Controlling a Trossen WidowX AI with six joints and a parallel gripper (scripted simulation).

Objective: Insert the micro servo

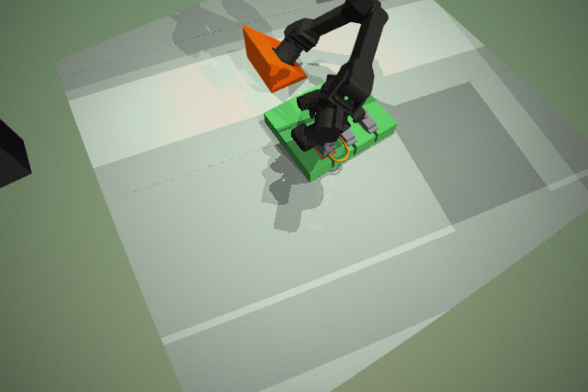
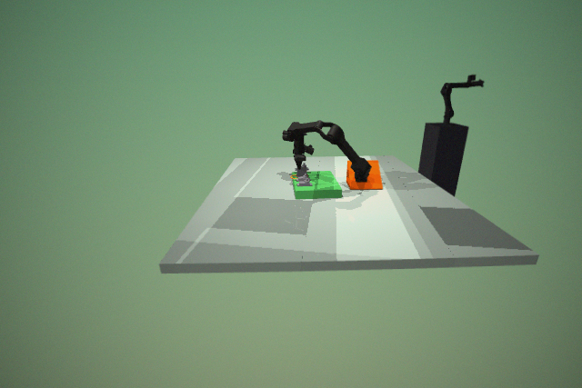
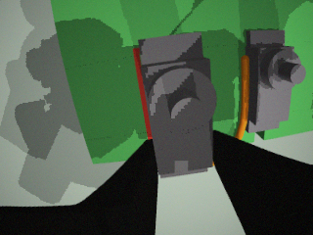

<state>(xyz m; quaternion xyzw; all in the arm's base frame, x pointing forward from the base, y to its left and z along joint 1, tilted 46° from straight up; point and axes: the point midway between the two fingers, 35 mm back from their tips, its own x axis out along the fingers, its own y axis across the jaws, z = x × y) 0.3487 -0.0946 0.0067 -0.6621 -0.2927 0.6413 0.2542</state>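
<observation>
My gripper tip is 130 mm past the green deck, 70 mm to the right of it and 70 mm above it.
</observation>
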